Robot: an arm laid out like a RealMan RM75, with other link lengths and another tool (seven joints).
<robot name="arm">
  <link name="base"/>
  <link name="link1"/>
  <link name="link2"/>
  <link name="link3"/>
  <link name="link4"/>
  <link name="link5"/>
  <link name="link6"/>
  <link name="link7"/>
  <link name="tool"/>
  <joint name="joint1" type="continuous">
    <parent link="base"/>
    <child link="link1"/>
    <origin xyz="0 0 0.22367" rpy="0 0 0"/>
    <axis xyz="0 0 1"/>
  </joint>
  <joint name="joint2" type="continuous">
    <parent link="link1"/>
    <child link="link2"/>
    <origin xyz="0 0 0" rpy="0 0 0"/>
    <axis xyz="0 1 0"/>
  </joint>
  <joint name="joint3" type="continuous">
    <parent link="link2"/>
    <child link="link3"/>
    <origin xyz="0 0 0.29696" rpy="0 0 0"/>
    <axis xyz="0 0 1"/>
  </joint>
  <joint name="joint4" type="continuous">
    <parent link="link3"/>
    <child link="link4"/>
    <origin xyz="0 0 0" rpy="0 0 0"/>
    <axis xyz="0 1 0"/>
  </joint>
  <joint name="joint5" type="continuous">
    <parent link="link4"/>
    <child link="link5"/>
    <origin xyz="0 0 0.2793" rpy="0 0 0"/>
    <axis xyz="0 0 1"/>
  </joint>
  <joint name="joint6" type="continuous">
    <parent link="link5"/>
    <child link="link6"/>
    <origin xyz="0 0 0" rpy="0 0 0"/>
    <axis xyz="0 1 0"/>
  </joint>
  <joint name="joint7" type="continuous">
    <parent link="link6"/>
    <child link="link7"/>
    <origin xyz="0 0 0.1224" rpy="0 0 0"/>
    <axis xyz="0 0 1"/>
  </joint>
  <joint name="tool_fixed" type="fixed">
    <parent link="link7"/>
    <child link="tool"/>
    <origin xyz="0.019 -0.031 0.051" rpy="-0.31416 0 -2.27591"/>
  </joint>
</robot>
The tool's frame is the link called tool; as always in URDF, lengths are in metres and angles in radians. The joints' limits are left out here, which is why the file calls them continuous.
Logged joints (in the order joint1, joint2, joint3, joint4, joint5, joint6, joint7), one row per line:
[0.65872, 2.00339, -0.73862, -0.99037, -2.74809, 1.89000, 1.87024]
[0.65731, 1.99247, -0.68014, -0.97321, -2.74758, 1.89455, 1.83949]
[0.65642, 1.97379, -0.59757, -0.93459, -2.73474, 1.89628, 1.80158]
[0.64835, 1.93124, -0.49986, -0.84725, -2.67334, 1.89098, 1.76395]
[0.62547, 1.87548, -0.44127, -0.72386, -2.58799, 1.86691, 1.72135]
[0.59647, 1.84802, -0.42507, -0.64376, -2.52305, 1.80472, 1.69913]
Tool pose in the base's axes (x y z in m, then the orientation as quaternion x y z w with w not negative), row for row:
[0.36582, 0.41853, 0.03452, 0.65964, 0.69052, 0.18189, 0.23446]
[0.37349, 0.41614, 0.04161, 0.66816, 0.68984, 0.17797, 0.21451]
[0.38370, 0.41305, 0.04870, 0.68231, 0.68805, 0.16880, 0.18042]
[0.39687, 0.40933, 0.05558, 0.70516, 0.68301, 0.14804, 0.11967]
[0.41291, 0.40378, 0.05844, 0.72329, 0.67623, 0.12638, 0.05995]
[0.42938, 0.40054, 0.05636, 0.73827, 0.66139, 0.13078, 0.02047]
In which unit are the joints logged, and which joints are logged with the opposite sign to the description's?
The joints are logged in radians. Opposite sign: joint6.
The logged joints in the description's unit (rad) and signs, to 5 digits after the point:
[0.65872, 2.00339, -0.73862, -0.99037, -2.74809, -1.89000, 1.87024]
[0.65731, 1.99247, -0.68014, -0.97321, -2.74758, -1.89455, 1.83949]
[0.65642, 1.97379, -0.59757, -0.93459, -2.73474, -1.89628, 1.80158]
[0.64835, 1.93124, -0.49986, -0.84725, -2.67334, -1.89098, 1.76395]
[0.62547, 1.87548, -0.44127, -0.72386, -2.58799, -1.86691, 1.72135]
[0.59647, 1.84802, -0.42507, -0.64376, -2.52305, -1.80472, 1.69913]

